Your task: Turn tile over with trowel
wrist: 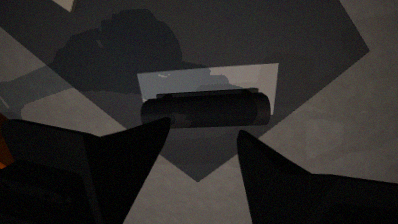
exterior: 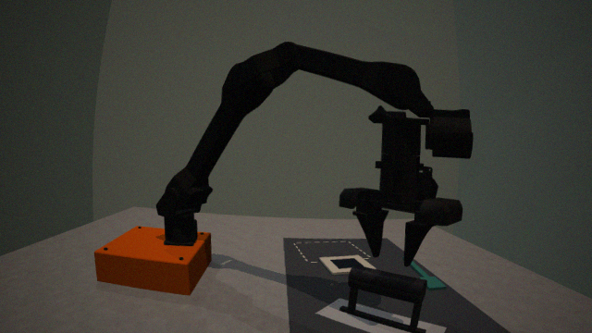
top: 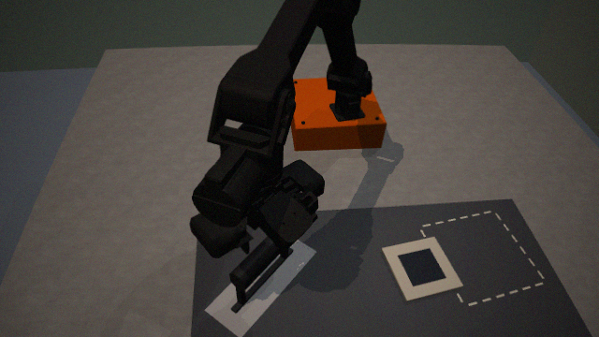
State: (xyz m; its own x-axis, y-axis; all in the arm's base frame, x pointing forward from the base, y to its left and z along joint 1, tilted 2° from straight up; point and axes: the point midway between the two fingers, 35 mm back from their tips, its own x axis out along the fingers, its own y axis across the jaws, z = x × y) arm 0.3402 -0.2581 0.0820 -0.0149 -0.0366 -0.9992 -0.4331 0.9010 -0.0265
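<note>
The trowel is 70 mm below my gripper tip, 20 mm to the left of it and 10 mm behind it. Also, from my gripper tip: tile (270 mm to the left, 100 mm below, 40 mm ahead); flat teal strip (190 mm ahead, 160 mm to the left, 110 mm below); dark mat (200 mm to the left, 130 mm below, 60 mm ahead).
</note>
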